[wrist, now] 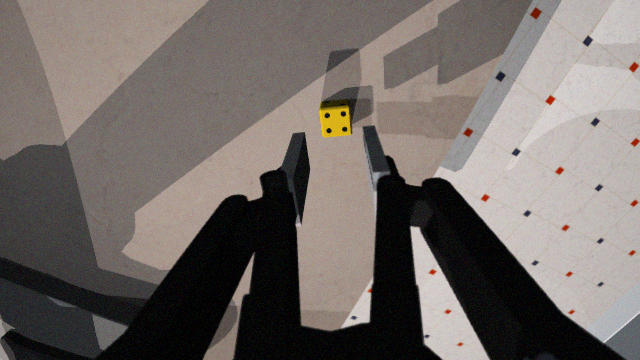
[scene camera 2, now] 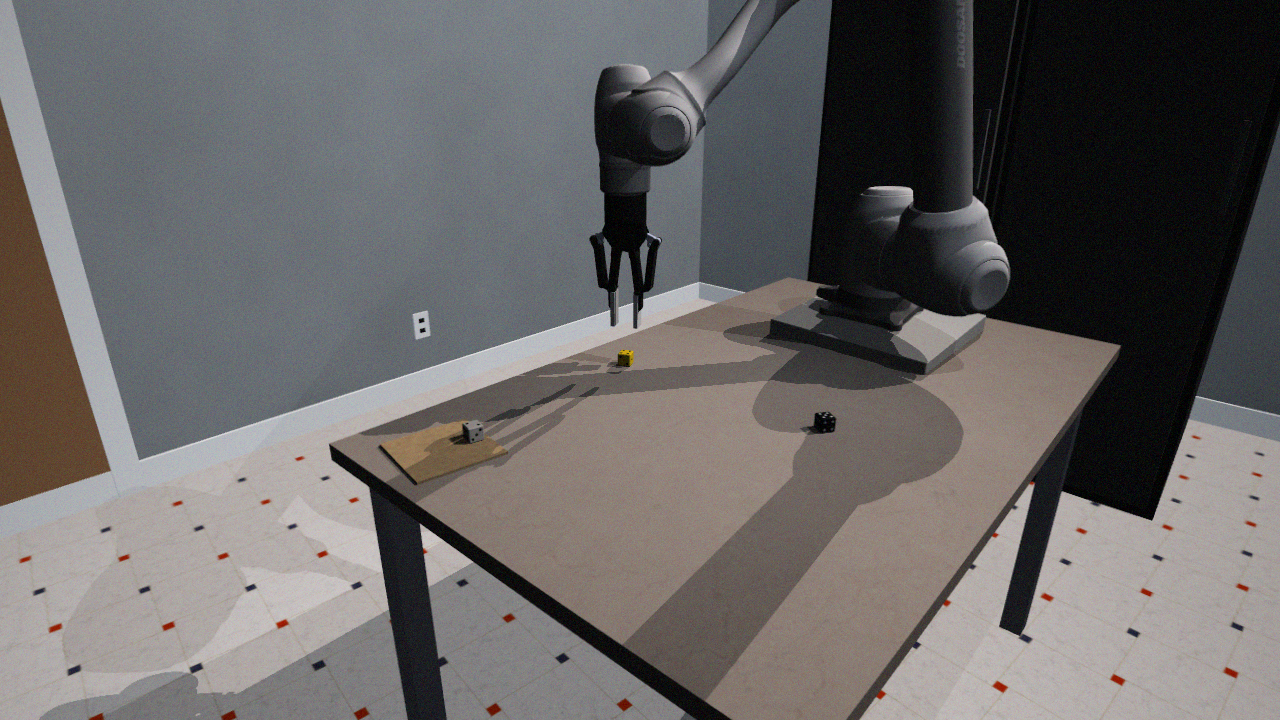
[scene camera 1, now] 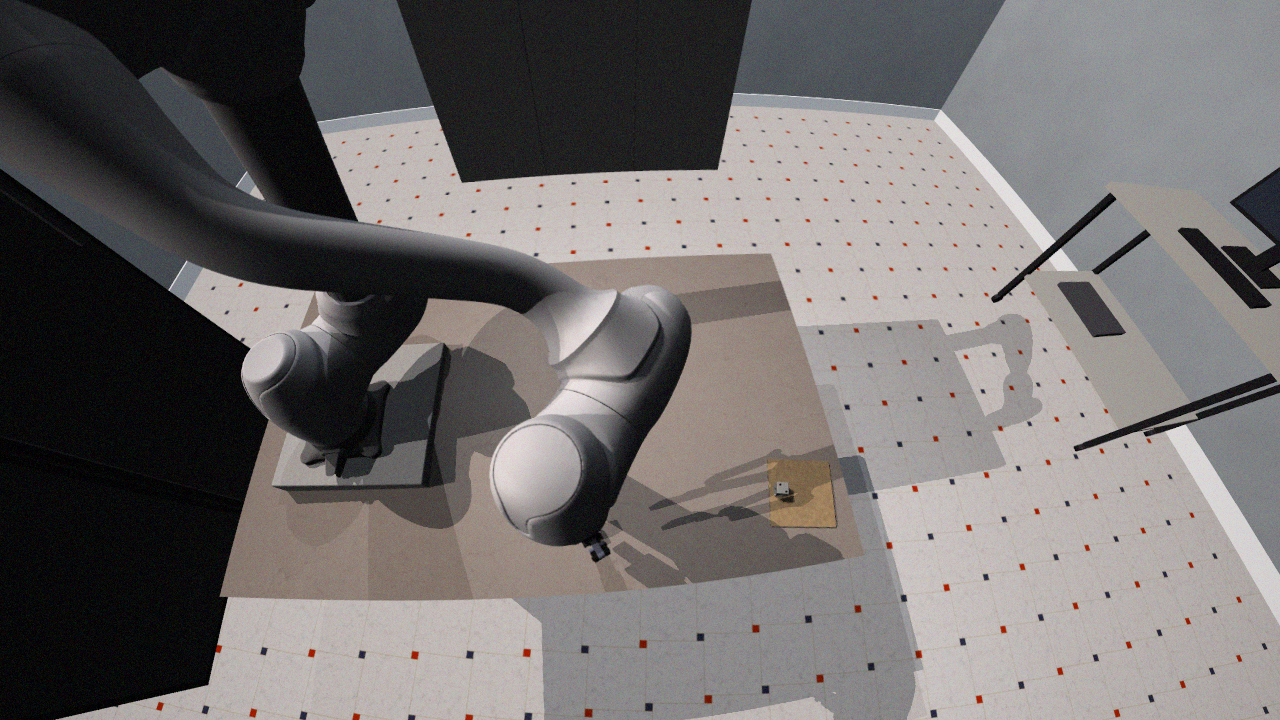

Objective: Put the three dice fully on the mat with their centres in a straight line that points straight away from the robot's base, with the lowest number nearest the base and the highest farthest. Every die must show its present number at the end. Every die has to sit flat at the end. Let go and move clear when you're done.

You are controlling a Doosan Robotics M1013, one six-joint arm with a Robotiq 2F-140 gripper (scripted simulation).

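Note:
Gripper (scene camera 2: 625, 325) (wrist: 335, 148). Yellow die (wrist: 335, 115). Tan mat (scene camera 2: 424, 456) (scene camera 1: 810, 503), out of frame in the wrist view.

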